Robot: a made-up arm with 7 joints. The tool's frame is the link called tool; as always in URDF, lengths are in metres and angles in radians. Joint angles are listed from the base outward. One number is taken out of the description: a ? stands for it. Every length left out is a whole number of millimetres.
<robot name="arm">
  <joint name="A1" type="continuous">
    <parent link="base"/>
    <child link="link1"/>
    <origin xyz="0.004 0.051 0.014" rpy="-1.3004 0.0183 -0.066"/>
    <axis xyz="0 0 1"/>
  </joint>
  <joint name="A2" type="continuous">
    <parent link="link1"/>
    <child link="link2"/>
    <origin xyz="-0.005 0.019 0" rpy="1.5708 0 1.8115"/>
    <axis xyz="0 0 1"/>
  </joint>
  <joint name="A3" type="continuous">
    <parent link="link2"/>
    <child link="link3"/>
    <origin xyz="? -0.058 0" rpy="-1.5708 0 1.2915"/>
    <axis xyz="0 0 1"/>
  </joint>
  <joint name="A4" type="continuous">
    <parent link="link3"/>
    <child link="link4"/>
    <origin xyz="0.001 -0.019 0" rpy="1.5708 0 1.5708"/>
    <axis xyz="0 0 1"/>
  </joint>
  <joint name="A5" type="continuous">
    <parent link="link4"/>
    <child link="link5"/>
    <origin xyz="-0.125 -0.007 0" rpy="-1.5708 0 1.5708"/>
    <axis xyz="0 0 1"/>
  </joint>
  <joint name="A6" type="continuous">
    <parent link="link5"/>
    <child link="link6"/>
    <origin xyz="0 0 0" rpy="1.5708 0 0"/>
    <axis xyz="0 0 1"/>
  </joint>
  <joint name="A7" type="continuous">
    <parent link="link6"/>
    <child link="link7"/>
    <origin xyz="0 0.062 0" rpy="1.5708 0 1.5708"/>
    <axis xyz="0 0 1"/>
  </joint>
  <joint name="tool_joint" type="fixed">
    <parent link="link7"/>
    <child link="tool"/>
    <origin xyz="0 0 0" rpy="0 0 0"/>
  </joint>
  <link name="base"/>
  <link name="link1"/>
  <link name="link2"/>
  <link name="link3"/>
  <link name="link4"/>
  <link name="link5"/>
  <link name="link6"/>
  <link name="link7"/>
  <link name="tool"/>
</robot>
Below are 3 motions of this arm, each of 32 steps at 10 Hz.
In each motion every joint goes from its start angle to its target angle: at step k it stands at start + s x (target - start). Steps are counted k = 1, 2, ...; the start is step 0. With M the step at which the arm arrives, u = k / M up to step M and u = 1 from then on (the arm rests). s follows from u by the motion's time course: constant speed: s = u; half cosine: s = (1 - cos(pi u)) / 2; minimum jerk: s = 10 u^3 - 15 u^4 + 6 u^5.
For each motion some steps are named. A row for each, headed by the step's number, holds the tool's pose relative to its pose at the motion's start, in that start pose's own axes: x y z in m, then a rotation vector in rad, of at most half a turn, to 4 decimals.
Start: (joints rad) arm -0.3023 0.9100 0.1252 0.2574 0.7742 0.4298 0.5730
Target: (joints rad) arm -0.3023 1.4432 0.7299 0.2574 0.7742 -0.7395 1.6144
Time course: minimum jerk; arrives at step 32
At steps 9, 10, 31, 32:
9: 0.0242 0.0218 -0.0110 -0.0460 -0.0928 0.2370
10: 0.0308 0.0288 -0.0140 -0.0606 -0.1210 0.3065
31: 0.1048 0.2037 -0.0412 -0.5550 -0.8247 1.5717
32: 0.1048 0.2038 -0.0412 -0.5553 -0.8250 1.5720

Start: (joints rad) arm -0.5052 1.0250 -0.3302 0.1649 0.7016 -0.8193 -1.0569
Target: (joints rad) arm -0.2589 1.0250 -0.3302 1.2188 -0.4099 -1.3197 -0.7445
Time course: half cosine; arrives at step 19
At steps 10, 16, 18, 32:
10: 0.0117 -0.0964 -0.0154 -0.6105 -0.3252 0.4192
16: -0.0065 -0.1791 -0.0042 -1.0240 -0.1474 0.8102
18: -0.0110 -0.1900 -0.0006 -1.0667 -0.0955 0.8601
32: -0.0116 -0.1914 -0.0001 -1.0718 -0.0885 0.8664

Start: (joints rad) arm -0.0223 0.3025 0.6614 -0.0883 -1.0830 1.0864 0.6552
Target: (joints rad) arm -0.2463 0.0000 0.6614 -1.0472 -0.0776 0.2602 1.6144
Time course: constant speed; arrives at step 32
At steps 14, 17, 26, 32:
14: -0.0507 -0.0455 0.0291 -0.2453 -0.7395 0.4375
17: -0.0673 -0.0523 0.0324 -0.3630 -0.8875 0.5127
26: -0.1240 -0.0642 0.0303 -0.8427 -1.2657 0.6859
32: -0.1631 -0.0657 0.0173 -1.2541 -1.4416 0.7483

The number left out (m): 0.235
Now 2 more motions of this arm.
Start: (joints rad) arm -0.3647 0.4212 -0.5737 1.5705 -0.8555 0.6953 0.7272
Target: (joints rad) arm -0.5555 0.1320 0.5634 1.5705 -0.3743 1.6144 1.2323
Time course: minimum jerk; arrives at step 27
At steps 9, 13, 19, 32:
9: -0.0286 -0.0185 -0.0033 0.0884 0.1598 -0.0452
13: -0.0677 -0.0365 -0.0087 0.2539 0.3127 -0.1142
19: -0.1294 -0.0516 -0.0187 0.5887 0.4283 -0.2345
32: -0.1552 -0.0535 -0.0232 0.7513 0.4313 -0.2894

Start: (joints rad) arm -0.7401 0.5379 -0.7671 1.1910 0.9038 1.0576 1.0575
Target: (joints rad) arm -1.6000 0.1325 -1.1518 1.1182 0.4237 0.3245 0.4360
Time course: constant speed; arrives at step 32
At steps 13, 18, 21, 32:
13: 0.1059 0.1174 0.0548 -0.5694 -0.0443 -0.0708
18: 0.1419 0.1736 0.0603 -0.7638 -0.1252 -0.0514
21: 0.1608 0.2093 0.0593 -0.8685 -0.1897 -0.0275
32: 0.2062 0.3455 0.0309 -1.1443 -0.5138 0.1324

